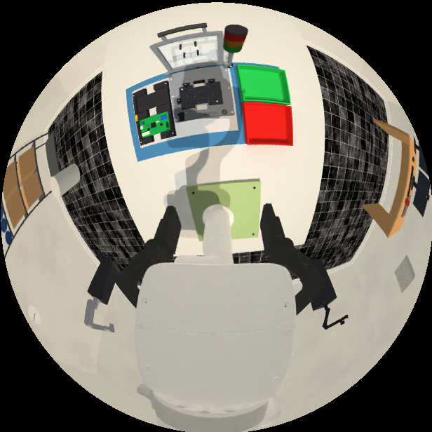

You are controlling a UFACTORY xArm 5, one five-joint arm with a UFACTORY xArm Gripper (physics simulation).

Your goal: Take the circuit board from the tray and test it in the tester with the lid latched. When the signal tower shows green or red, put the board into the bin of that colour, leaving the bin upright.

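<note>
The green circuit board (155, 125) lies in the near part of the black tray (152, 101), at the left of the blue mat. The tester (226, 90) stands right of the tray, with its lid (218, 50) raised open and its black socket bare. The signal tower (235, 39) stands behind the tester, with red, amber and green sections; whether one is lit I cannot tell. The green bin (263, 84) and the red bin (268, 124) stand upright to the right of the tester. My gripper (219, 214) is open and empty, high above the table, well on the near side of the tray and tester.
The arm's base stands on a light green plate (245, 195) below my gripper. The blue mat (172, 149) lies under the tray and tester. Dark tiled floor (345, 130) borders the table. A shelf rack with brown boxes (31, 165) is at far left, an orange-brown wooden frame (399, 197) at far right.
</note>
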